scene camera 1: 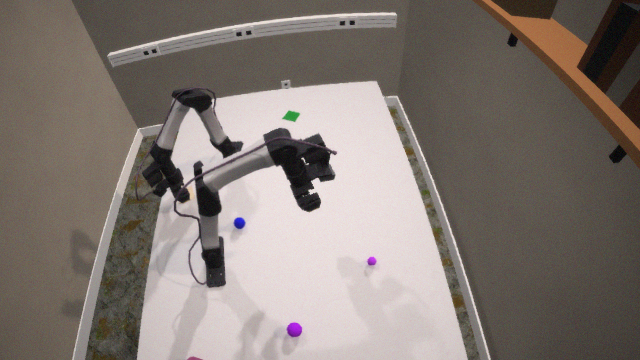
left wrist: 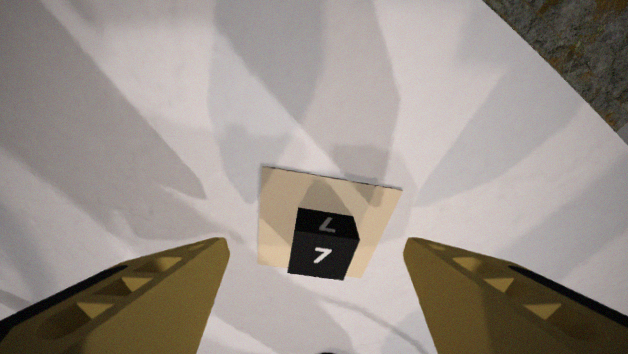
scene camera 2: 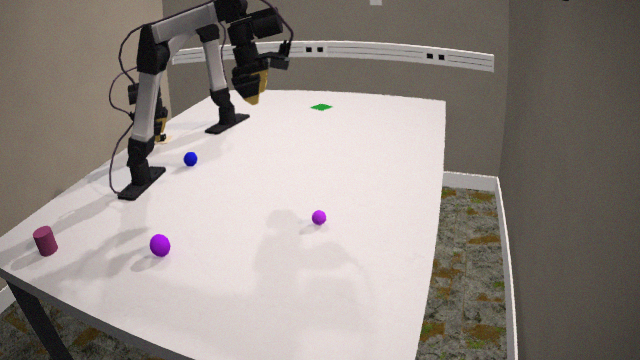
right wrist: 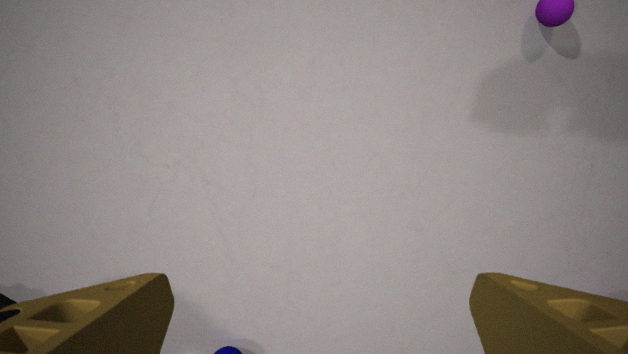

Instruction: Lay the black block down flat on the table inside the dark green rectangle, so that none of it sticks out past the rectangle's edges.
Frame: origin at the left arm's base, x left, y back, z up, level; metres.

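Seen in the pictures: left gripper, between the fingertips: (scene camera 1: 183, 193) (left wrist: 316, 246) (scene camera 2: 159, 136); right gripper, between the fingertips: (scene camera 1: 307, 194) (scene camera 2: 258, 98) (right wrist: 321, 290); left arm's base, origin of its link: (scene camera 2: 228, 124); right arm's base, origin of its link: (scene camera 1: 215, 261) (scene camera 2: 142, 183).
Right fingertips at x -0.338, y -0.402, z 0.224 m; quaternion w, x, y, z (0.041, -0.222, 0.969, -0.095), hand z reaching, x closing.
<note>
Pixels of each thing's top centre, then the offset from my right fingertips to it. "spot": a spot on its surface instead.
- black block, centre of its top: (left wrist: 321, 257) (scene camera 2: 160, 135) dx +0.125, dy +0.565, dz -0.205 m
- tan square, a spot on its surface: (left wrist: 274, 250) (scene camera 2: 164, 142) (scene camera 1: 190, 197) spot: dx +0.111, dy +0.533, dz -0.223 m
- dark green rectangle, a spot on its surface: (scene camera 2: 321, 107) (scene camera 1: 291, 116) spot: dx +0.624, dy +0.161, dz -0.223 m
- blue ball, centre of its top: (scene camera 2: 189, 152) (scene camera 1: 238, 220) dx -0.003, dy +0.275, dz -0.181 m
- large purple ball, centre of its top: (scene camera 2: 157, 235) (scene camera 1: 293, 328) dx -0.383, dy +0.020, dz -0.176 m
- small purple ball, centre of its top: (right wrist: 566, 4) (scene camera 2: 318, 211) (scene camera 1: 372, 259) dx -0.123, dy -0.218, dz -0.193 m
- maroon cylinder, centre of its top: (scene camera 2: 41, 231) dx -0.551, dy +0.318, dz -0.169 m
The black block (scene camera 2: 162, 137) (left wrist: 322, 252) rests on a tan square (scene camera 1: 191, 194) (scene camera 2: 168, 140) (left wrist: 274, 250). Two of its faces, each with a white mark, show in the left wrist view. My left gripper (scene camera 1: 183, 196) (scene camera 2: 161, 131) (left wrist: 316, 246) is open above the block, with its fingertips apart on either side of it in that view. It hides the block in scene camera 1. The dark green rectangle (scene camera 1: 291, 116) (scene camera 2: 321, 107) lies flat at the far part of the table. My right gripper (scene camera 1: 308, 201) (scene camera 2: 257, 97) (right wrist: 321, 290) is open and empty, high above the table.
A blue ball (scene camera 1: 239, 223) (scene camera 2: 190, 159) (right wrist: 228, 350) lies between the arms' bases. A large purple ball (scene camera 1: 294, 329) (scene camera 2: 160, 245), a small purple ball (scene camera 1: 372, 261) (scene camera 2: 319, 217) and a maroon cylinder (scene camera 2: 45, 241) stand farther off. The table edge is close to the tan square.
</note>
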